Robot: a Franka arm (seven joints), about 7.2 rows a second.
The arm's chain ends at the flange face. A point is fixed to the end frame.
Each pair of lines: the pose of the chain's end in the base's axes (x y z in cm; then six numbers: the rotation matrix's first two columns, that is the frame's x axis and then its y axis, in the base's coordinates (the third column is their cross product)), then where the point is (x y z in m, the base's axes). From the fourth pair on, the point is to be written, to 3 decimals.
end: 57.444 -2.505 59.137 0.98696 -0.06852 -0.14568 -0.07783 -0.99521 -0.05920
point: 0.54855 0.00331 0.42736
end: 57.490 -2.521 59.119 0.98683 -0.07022 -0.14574 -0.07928 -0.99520 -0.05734
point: 0.54902 0.00288 0.42713
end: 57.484 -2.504 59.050 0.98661 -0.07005 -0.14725 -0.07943 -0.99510 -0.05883
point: 0.54873 0.00332 0.42652
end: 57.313 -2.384 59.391 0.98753 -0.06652 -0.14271 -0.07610 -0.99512 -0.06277
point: 0.548 0.005 0.430
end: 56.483 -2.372 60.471 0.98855 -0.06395 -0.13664 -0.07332 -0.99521 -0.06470
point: 0.540 0.005 0.441
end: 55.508 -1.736 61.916 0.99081 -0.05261 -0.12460 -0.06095 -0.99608 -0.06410
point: 0.532 0.011 0.455
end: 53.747 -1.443 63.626 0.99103 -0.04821 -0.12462 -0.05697 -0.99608 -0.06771
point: 0.515 0.015 0.472
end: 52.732 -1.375 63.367 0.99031 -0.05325 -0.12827 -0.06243 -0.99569 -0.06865
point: 0.504 0.016 0.469
